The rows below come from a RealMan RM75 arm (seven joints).
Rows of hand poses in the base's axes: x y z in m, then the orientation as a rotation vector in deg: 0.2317, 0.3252, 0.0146, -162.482, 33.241, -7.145; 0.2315, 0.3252, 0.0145, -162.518, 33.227, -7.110; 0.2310, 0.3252, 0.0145, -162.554, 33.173, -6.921; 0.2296, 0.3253, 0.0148, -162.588, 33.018, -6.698; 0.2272, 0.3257, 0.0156, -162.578, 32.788, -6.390; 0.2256, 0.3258, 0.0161, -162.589, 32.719, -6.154; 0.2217, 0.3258, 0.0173, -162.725, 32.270, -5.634; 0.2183, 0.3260, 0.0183, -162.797, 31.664, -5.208; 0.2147, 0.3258, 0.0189, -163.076, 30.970, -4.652; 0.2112, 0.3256, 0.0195, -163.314, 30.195, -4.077; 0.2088, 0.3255, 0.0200, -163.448, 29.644, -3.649; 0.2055, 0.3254, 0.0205, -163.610, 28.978, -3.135
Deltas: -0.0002, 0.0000, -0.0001, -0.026, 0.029, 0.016; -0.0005, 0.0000, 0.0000, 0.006, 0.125, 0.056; -0.0014, 0.0001, 0.0003, 0.029, 0.135, 0.127; -0.0024, 0.0004, 0.0008, 0.097, 0.173, 0.180; -0.0016, 0.0001, 0.0005, 0.040, 0.150, 0.068; -0.0039, 0.0000, 0.0012, 0.023, 0.317, 0.360; -0.0034, 0.0002, 0.0010, 0.090, 0.224, 0.451; -0.0036, -0.0002, 0.0006, -0.080, 0.341, 0.542; -0.0035, -0.0002, 0.0006, -0.030, 0.337, 0.593; -0.0024, -0.0001, 0.0005, 0.012, 0.246, 0.420; -0.0033, -0.0001, 0.0005, 0.011, 0.296, 0.507
